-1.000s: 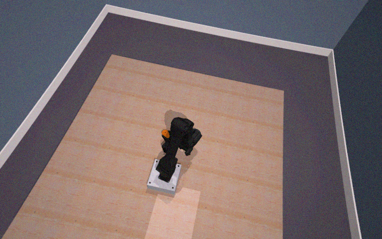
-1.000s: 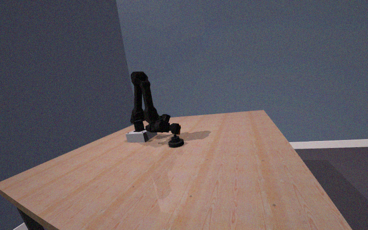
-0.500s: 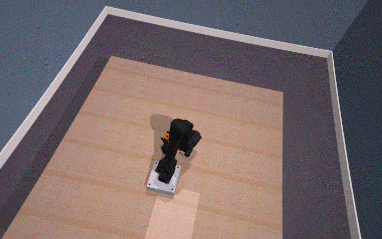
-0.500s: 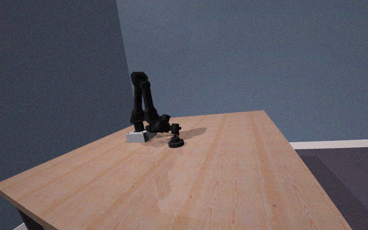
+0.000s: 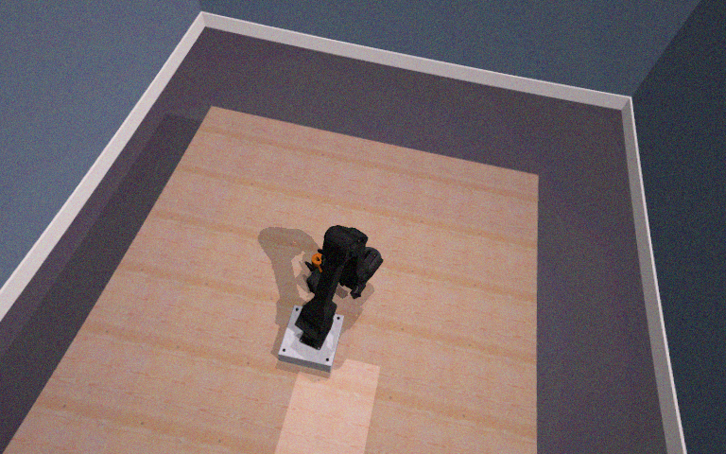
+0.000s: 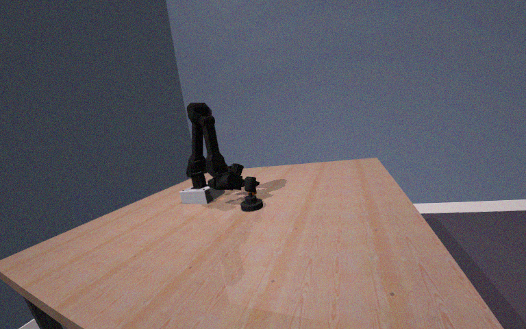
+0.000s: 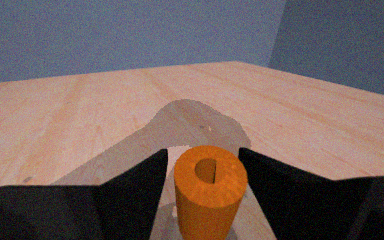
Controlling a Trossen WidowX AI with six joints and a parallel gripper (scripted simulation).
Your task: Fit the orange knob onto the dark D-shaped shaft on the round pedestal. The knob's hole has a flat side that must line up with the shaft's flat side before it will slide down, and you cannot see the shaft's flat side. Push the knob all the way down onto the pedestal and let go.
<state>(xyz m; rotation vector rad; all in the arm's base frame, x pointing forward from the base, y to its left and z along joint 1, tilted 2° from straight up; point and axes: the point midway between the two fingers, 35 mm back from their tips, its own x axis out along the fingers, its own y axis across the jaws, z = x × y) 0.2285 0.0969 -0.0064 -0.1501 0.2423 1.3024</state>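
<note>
My gripper tip is 3 cm to the left of the orange knob, 2 cm above it and 1 cm past it. From my gripper tip the other things lie so: round dark pedestal (16 cm to the right, 9 cm ahead, 2 cm below).
</note>
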